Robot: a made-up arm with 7 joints. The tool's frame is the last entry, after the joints.
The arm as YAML. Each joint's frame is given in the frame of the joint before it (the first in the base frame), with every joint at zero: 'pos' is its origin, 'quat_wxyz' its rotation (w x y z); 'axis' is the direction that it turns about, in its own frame. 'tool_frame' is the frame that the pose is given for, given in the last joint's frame.
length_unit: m
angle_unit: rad
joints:
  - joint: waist
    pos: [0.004, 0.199, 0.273]
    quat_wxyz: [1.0, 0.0, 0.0, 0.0]
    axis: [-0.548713, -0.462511, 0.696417]
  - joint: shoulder
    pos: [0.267, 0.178, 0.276]
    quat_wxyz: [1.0, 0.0, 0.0, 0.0]
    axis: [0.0, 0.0, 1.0]
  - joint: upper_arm
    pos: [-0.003, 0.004, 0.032]
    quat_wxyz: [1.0, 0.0, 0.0, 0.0]
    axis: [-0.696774, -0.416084, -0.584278]
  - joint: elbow
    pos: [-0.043, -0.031, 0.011]
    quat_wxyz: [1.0, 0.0, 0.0, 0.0]
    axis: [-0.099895, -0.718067, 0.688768]
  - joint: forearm
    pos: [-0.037, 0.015, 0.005]
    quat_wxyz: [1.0, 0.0, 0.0, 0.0]
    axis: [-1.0, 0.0, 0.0]
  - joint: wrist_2
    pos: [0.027, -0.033, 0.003]
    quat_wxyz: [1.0, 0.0, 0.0, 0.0]
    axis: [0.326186, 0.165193, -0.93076]
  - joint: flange
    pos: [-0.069, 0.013, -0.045]
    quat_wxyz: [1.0, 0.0, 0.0, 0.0]
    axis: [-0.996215, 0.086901, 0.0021]
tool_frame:
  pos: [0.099, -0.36, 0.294]
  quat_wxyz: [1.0, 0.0, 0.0, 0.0]
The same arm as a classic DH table. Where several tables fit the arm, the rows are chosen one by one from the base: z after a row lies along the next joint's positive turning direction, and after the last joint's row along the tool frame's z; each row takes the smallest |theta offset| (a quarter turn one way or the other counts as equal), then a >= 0, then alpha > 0; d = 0 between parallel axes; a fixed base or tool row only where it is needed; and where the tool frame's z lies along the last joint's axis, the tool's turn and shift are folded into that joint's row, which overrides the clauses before.
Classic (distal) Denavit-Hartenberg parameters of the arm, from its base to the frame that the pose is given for. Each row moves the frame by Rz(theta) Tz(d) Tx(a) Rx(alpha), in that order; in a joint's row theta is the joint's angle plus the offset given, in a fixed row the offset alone. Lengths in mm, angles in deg.
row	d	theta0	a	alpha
base (fixed)	400.4	-49.87	-149.6	45.86
waist	-627.3	0	36	-45.86
shoulder	617.8	-9.28	-5	125.75
upper_arm	38.3	-34.45	-18.7	-91.95
elbow	28	-45.24	-14	84.27
forearm	7.7	36.13	32	109.04
wrist_2	38.8	5.19	2.4	-108.21
flange	-45.1	11.72	350	-89.88
tool (fixed)	294.3	94.99	0	0

